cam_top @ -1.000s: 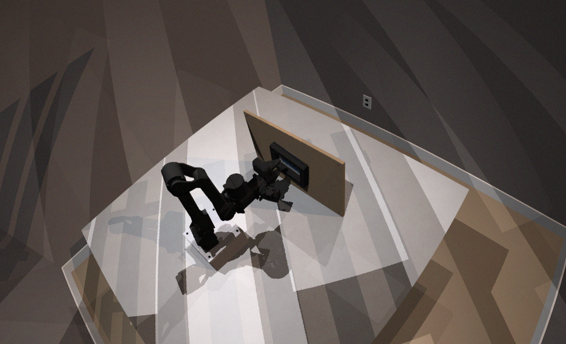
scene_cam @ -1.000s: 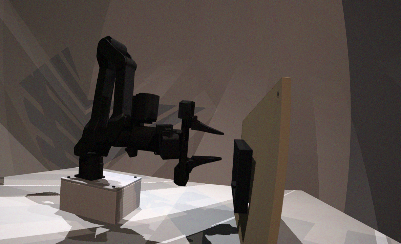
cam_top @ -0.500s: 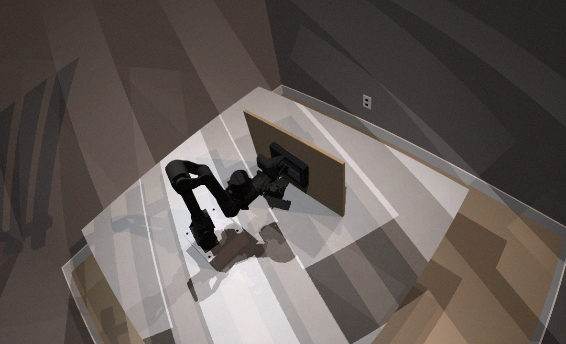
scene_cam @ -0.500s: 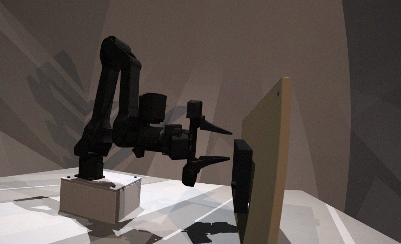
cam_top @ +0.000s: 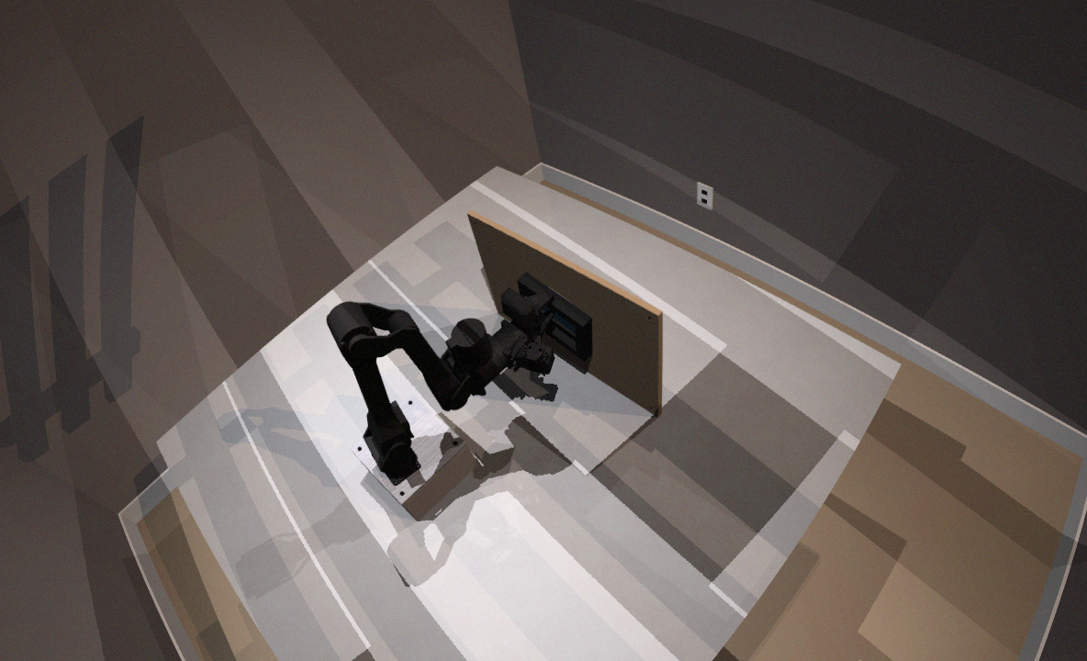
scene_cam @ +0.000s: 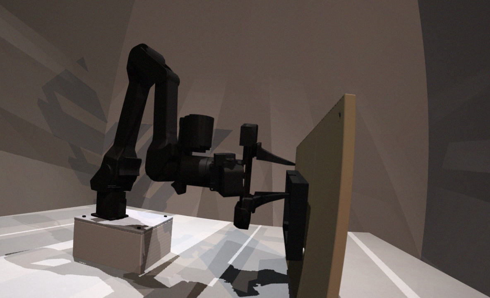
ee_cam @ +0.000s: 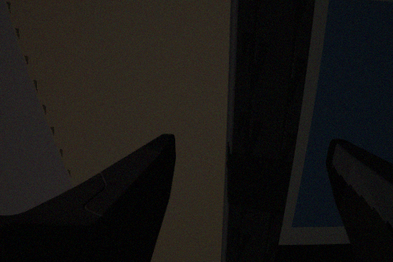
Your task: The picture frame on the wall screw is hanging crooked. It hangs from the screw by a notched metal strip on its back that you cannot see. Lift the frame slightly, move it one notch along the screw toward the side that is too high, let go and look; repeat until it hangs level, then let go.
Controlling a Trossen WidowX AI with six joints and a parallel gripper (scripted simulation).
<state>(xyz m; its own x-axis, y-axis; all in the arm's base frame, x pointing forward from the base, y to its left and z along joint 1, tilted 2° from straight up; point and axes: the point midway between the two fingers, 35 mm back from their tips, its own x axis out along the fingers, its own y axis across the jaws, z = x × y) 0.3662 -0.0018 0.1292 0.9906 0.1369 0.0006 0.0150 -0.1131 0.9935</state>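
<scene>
Right now the picture frame is 50 mm below my gripper tip, 10 mm to the left of it and 10 mm ahead of it. Also, from my gripper tip: wooden board (60 mm below, 20 mm ahead, 10 mm to the left).
</scene>
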